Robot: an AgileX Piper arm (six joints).
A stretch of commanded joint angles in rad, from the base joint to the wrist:
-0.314, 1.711, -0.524, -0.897, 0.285, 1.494
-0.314, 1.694, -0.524, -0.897, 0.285, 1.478
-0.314, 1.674, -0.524, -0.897, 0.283, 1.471
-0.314, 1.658, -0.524, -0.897, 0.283, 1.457
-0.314, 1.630, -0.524, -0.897, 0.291, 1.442
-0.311, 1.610, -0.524, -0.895, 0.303, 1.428
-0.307, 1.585, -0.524, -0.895, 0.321, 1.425
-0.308, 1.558, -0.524, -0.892, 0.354, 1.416
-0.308, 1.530, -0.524, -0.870, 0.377, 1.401
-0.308, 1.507, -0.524, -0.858, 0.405, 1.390
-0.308, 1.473, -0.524, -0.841, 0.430, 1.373
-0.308, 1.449, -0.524, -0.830, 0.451, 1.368
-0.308, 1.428, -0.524, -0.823, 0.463, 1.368
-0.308, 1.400, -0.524, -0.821, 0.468, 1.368
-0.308, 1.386, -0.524, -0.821, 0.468, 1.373
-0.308, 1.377, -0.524, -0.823, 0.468, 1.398
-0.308, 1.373, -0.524, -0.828, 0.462, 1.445
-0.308, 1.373, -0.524, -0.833, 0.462, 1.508
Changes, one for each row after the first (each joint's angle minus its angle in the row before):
0.000, -0.017, 0.000, 0.000, 0.000, -0.016
0.000, -0.020, 0.000, 0.000, -0.002, -0.007
0.000, -0.016, 0.000, 0.000, 0.000, -0.014
0.000, -0.028, 0.000, 0.000, 0.008, -0.015
0.003, -0.020, 0.000, 0.002, 0.012, -0.014
0.004, -0.025, 0.000, 0.000, 0.018, -0.003
-0.001, -0.027, 0.000, 0.003, 0.033, -0.009
0.000, -0.028, 0.000, 0.022, 0.023, -0.015
0.000, -0.023, 0.000, 0.012, 0.028, -0.011
0.000, -0.034, 0.000, 0.017, 0.025, -0.017
0.000, -0.024, 0.000, 0.011, 0.021, -0.005
0.000, -0.021, 0.000, 0.007, 0.012, 0.000
0.000, -0.028, 0.000, 0.002, 0.005, 0.000
0.000, -0.014, 0.000, 0.000, 0.000, 0.005
0.000, -0.009, 0.000, -0.002, 0.000, 0.025
0.000, -0.004, 0.000, -0.005, -0.006, 0.047
0.000, 0.000, 0.000, -0.005, 0.000, 0.063

